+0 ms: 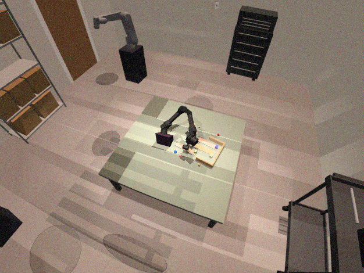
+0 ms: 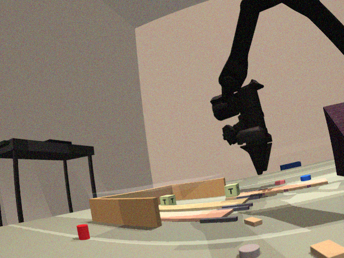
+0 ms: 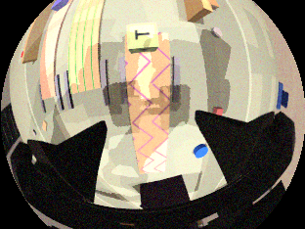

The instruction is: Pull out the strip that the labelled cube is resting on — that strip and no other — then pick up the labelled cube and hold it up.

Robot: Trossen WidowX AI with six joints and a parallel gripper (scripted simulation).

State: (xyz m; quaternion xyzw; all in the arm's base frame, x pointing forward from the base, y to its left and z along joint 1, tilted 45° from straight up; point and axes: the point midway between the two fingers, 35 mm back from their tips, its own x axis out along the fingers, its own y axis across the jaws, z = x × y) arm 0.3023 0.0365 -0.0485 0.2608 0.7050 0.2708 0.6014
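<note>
The blue disc is 11 cm behind my gripper tip, 9 cm to the right of it and 5 cm below it. Round my gripper tip: tan tile 25 cm to the left, 5 cm below; red cylinder 23 cm ahead, 33 cm to the left, 4 cm below.
</note>
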